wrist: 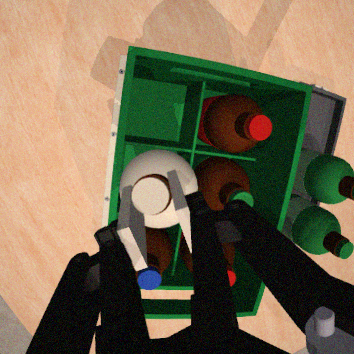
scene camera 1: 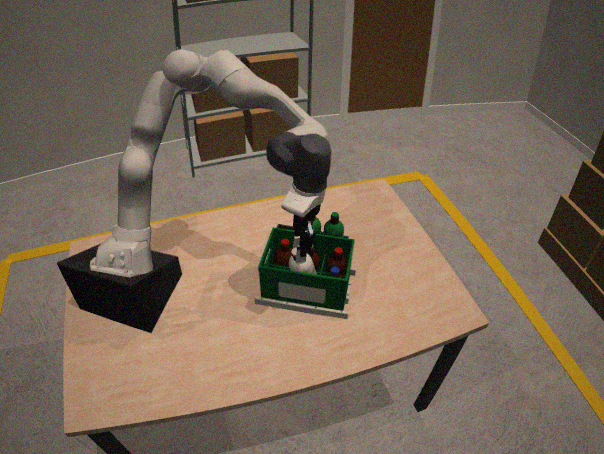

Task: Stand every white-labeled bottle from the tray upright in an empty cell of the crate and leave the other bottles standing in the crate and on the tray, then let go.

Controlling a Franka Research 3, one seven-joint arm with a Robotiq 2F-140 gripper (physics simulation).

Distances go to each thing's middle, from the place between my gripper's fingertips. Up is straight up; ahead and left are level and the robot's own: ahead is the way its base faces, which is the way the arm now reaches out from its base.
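Positions relative to my hand: white bottle (wrist: 146, 172), 5 cm below, 1 cm ahead, 1 cm to the left; green-capped brown bottle (wrist: 220, 179), 12 cm below, 5 cm ahead, 9 cm to the left; blue-capped bottle (wrist: 158, 245), 12 cm below, 11 cm ahead, 2 cm to the right; pale strip (scene camera 1: 266, 302), 19 cm below, 5 cm to the right. Going by their middles, the white bottle is the nearest to my hand of the things named here.
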